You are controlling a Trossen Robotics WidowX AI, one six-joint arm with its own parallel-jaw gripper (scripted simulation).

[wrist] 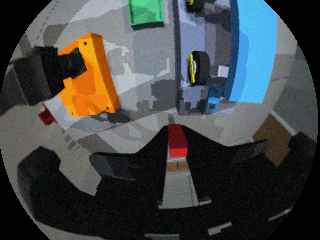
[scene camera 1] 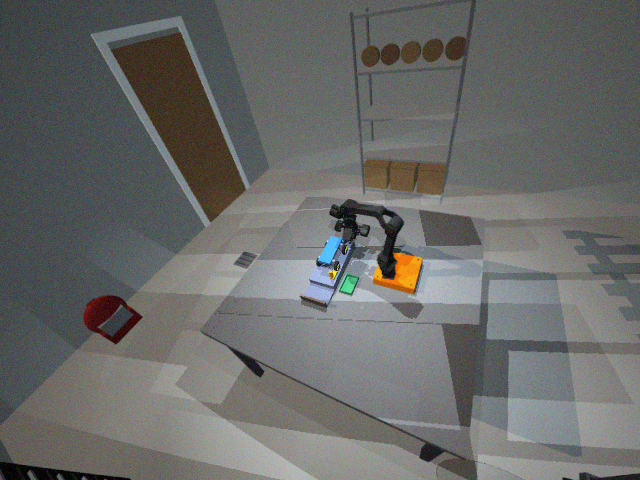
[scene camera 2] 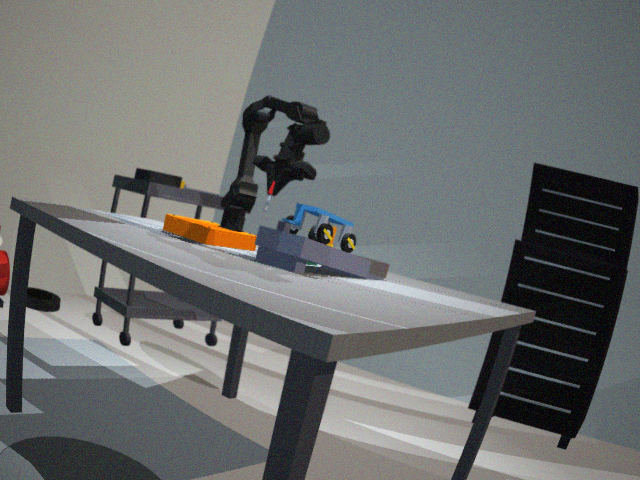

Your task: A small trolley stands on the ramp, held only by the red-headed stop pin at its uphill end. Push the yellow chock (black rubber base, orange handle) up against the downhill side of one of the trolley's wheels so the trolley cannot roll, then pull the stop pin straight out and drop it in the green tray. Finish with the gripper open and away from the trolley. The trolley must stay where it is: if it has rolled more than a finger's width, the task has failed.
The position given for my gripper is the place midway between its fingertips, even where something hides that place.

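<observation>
Scene camera 2 shows my gripper [scene camera 2: 270,195]; the wrist view shows my gripper too [wrist: 173,128]. My gripper holds a red-headed stop pin.
</observation>
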